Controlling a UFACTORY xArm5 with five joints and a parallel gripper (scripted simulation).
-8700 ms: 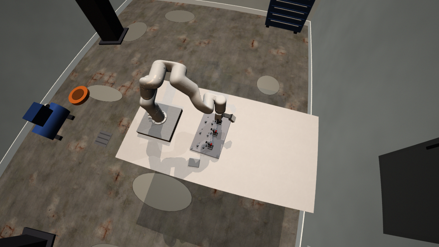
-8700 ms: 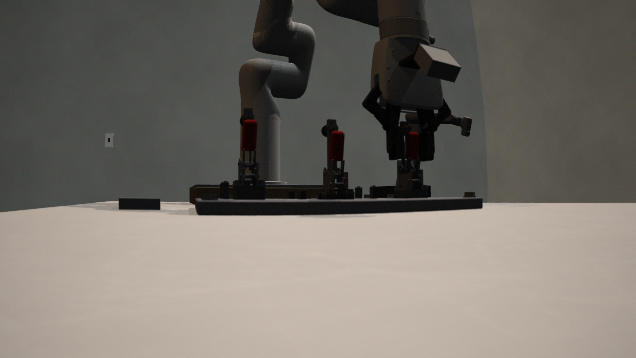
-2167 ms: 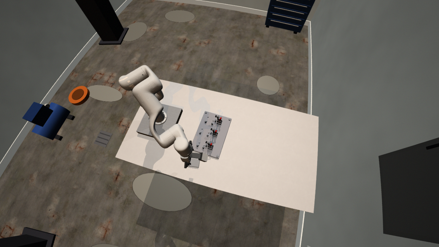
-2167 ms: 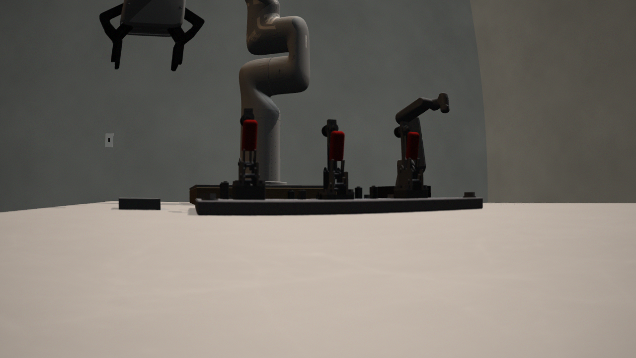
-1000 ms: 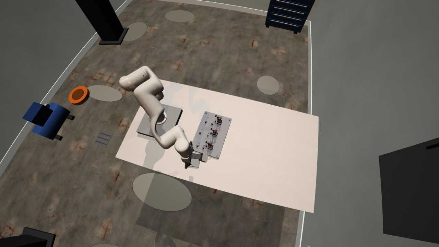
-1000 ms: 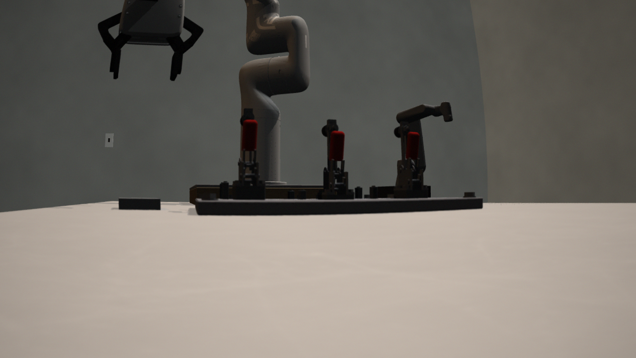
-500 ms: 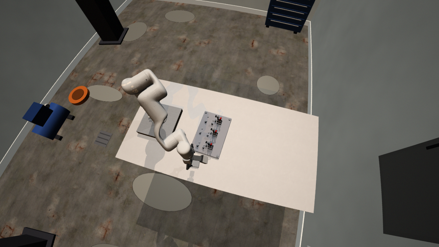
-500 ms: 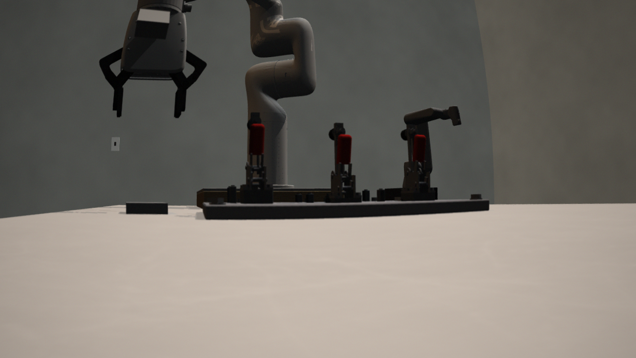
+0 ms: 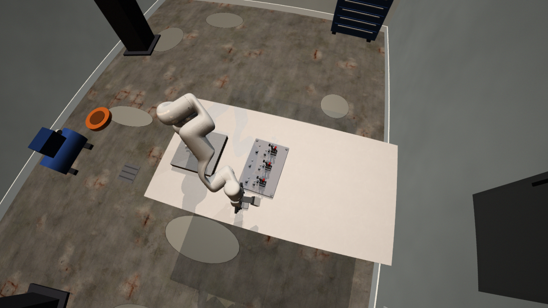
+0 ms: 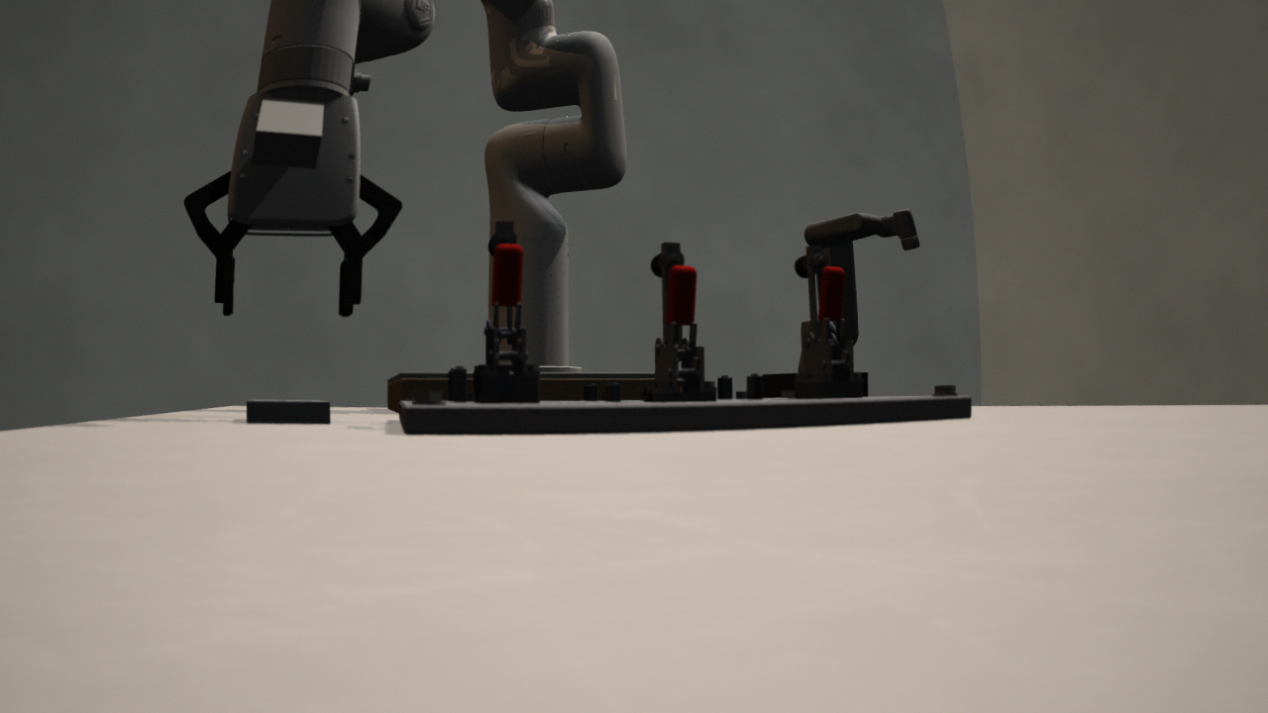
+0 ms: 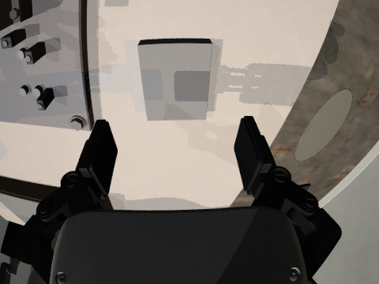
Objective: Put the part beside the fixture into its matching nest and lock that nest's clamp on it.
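Now: hand 80 mm above the part. Round my hand: grey fixture plate 240 mm to the left, 110 mm ahead, 80 mm below.
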